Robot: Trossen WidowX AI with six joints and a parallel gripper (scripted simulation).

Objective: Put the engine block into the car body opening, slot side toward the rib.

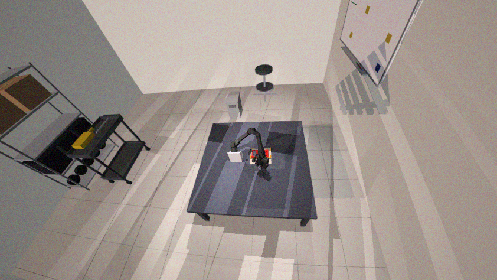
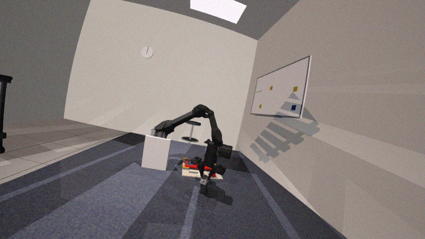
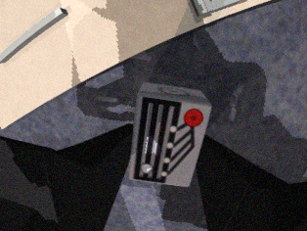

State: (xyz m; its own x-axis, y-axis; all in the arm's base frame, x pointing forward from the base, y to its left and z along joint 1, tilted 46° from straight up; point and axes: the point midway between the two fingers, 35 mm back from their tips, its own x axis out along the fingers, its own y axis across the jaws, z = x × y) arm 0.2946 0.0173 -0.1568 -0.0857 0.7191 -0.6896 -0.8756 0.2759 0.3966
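My gripper tip is now 170 mm to the right of the cream base plate and 10 mm above it. The rest, counted from my gripper tip: grey engine block: 10 mm below.
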